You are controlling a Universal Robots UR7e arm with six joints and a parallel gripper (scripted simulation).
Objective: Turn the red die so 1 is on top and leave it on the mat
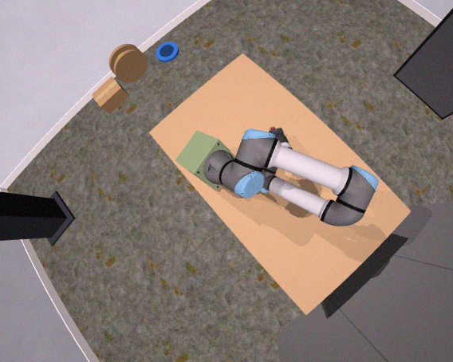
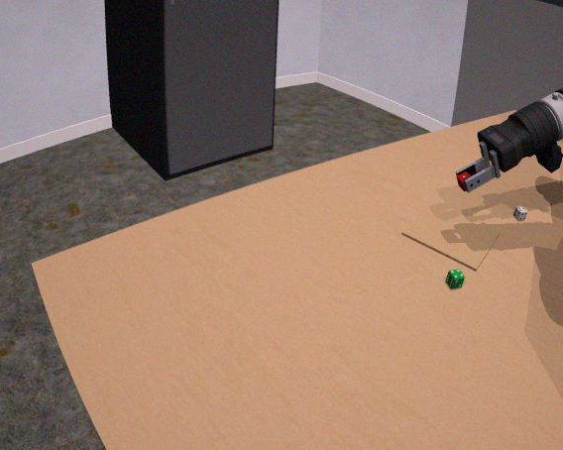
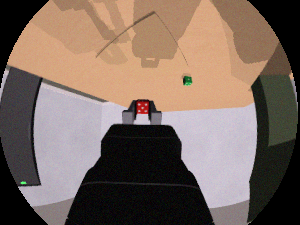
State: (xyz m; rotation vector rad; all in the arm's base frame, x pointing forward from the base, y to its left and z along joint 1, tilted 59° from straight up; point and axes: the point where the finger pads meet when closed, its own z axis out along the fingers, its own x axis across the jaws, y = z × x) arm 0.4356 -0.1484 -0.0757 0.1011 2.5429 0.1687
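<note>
My gripper is now 100 mm above the mat. Round my hand: white die 160 mm to the right, 100 mm below, 70 mm behind; red die 10 mm to the left, 10 mm below; green die 120 mm to the left, 100 mm below, 60 mm behind.
</note>
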